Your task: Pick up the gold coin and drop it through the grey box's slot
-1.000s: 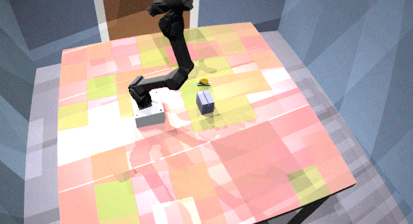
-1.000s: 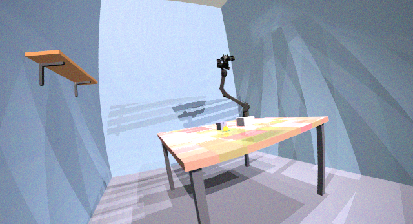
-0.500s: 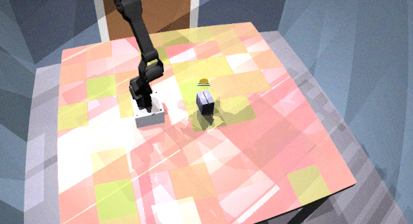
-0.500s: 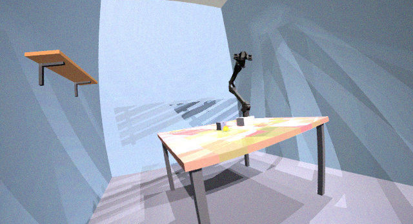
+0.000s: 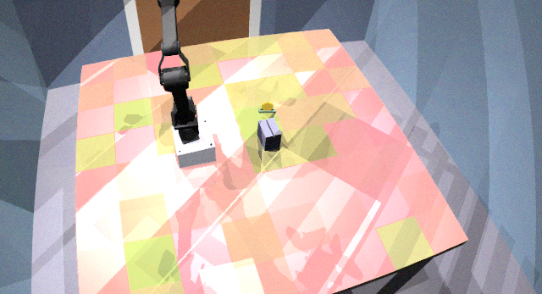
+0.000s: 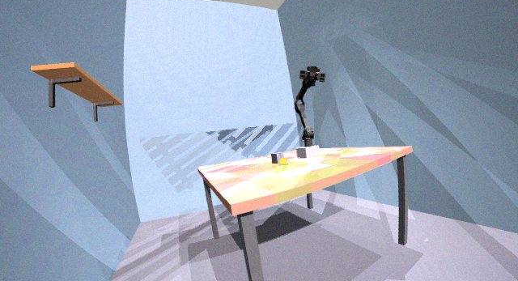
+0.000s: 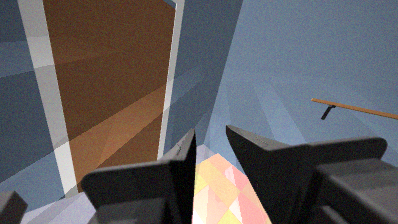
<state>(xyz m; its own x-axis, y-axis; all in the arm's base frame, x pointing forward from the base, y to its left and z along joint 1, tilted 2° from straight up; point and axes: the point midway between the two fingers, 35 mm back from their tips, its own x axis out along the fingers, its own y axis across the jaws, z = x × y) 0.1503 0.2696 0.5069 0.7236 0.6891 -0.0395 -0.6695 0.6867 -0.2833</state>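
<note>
Right now the thin gold coin is 570 mm below my gripper tip, 210 mm to the right of it and 190 mm ahead of it.
</note>
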